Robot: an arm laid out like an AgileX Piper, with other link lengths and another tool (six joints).
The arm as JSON. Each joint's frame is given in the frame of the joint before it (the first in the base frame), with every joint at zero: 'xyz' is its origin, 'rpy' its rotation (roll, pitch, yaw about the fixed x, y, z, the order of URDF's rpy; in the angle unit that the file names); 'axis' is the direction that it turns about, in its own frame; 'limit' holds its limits. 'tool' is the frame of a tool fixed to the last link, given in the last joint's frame.
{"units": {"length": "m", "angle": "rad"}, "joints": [
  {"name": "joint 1", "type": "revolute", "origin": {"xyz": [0.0, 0.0, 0.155], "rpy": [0.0, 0.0, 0.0]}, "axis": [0.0, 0.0, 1.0], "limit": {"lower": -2.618, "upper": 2.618}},
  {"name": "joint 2", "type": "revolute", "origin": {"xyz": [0.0, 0.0, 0.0], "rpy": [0.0, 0.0, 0.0]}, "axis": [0.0, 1.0, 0.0], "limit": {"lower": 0.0, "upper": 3.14}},
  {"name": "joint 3", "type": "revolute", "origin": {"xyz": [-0.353, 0.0, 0.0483], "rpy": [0.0, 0.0, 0.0]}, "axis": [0.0, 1.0, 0.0], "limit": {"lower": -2.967, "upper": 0.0}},
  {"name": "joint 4", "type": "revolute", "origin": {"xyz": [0.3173, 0.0, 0.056], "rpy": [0.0, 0.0, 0.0]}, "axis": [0.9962, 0.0, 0.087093], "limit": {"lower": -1.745, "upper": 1.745}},
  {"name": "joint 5", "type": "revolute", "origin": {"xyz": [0.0, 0.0, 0.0], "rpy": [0.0, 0.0, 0.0]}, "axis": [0.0, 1.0, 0.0], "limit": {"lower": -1.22, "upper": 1.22}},
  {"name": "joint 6", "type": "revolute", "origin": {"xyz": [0.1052, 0.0, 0.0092], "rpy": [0.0, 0.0, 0.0]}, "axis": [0.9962, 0.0, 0.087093], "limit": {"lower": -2.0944, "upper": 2.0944}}
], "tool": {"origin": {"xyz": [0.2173, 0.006, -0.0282], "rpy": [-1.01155, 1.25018, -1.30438]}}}
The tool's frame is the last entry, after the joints.
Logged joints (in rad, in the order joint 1, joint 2, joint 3, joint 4, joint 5, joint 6), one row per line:
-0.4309, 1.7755, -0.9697, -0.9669, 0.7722, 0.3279
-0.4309, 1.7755, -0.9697, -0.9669, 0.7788, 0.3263
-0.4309, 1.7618, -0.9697, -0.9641, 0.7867, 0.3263
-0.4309, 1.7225, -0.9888, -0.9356, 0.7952, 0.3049
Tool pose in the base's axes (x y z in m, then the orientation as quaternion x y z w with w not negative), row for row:
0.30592, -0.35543, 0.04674, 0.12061, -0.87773, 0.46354, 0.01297
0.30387, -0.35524, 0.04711, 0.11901, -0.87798, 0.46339, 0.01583
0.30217, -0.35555, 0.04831, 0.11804, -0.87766, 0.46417, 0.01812
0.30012, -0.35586, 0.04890, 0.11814, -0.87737, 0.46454, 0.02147
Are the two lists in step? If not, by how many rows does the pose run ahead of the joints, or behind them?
The pose runs 2 rows behind the joints: the pose in row i belongs to the joints in row i - 2.
